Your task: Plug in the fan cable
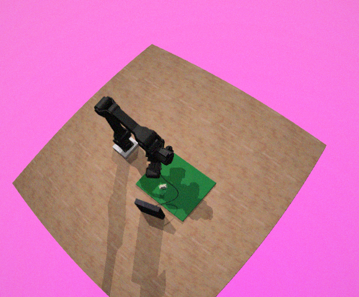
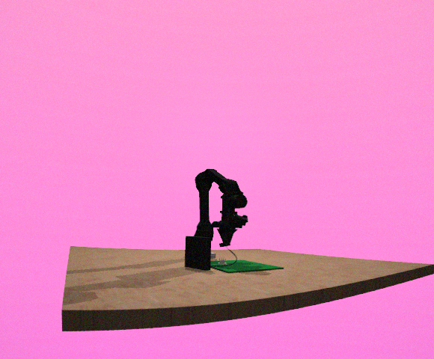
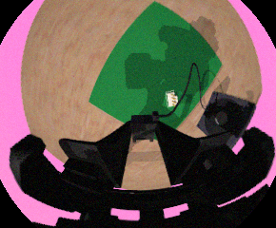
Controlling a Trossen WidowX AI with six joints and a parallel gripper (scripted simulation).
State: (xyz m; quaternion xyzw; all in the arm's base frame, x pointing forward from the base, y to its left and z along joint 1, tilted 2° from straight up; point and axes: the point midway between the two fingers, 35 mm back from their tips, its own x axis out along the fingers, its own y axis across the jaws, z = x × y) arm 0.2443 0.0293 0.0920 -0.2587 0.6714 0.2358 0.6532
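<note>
Right now my gripper tip is 90 mm short of the green board, 90 mm above it and 10 mm to the right of it. The rest, counted from my gripper tip: dark fan plug: 10 mm to the right, 10 mm behind; then black fan: 160 mm to the right, 120 mm ahead, 20 mm below.
</note>
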